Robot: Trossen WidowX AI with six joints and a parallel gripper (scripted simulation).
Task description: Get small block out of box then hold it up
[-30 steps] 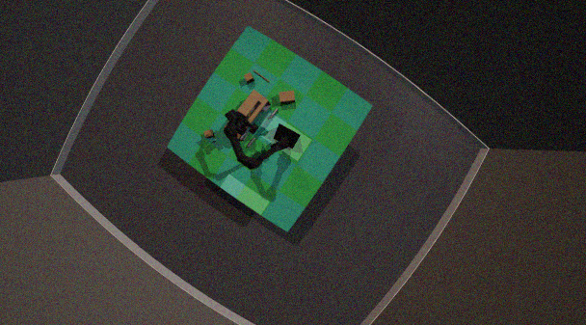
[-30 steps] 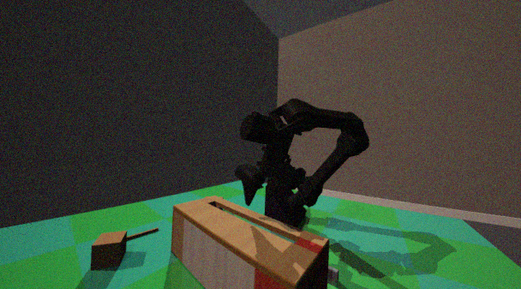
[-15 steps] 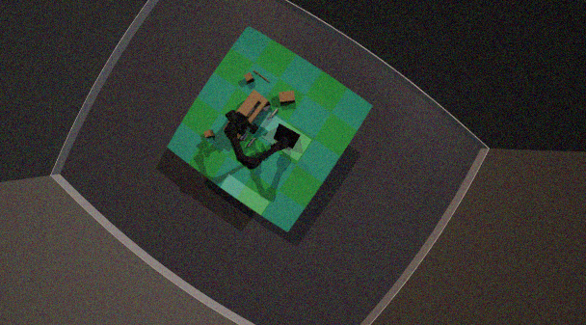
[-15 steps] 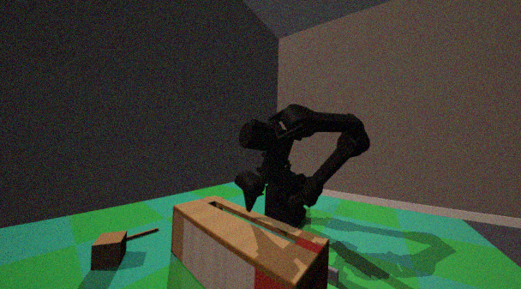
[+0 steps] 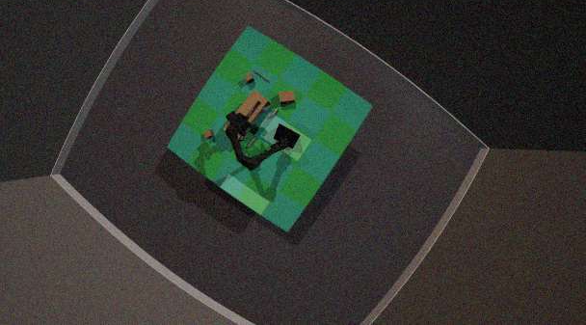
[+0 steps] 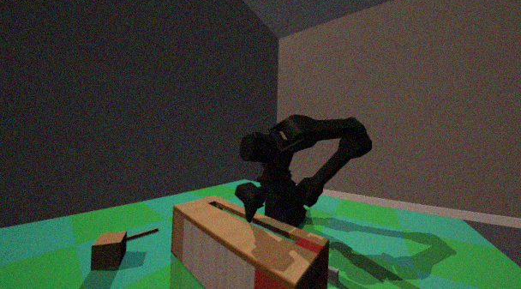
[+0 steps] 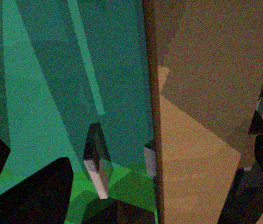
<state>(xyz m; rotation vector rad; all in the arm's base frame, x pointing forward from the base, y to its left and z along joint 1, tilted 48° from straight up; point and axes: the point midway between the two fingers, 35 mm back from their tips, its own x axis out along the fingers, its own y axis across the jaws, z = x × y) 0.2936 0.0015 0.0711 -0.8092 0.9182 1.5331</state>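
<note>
Now: the orange block 4 cm below my gripper tip, 4 cm ahead of it and 3 cm to the right of it. Also, from my gripper tip: thin stick: 35 cm to the right, 20 cm ahead, 12 cm below.
</note>
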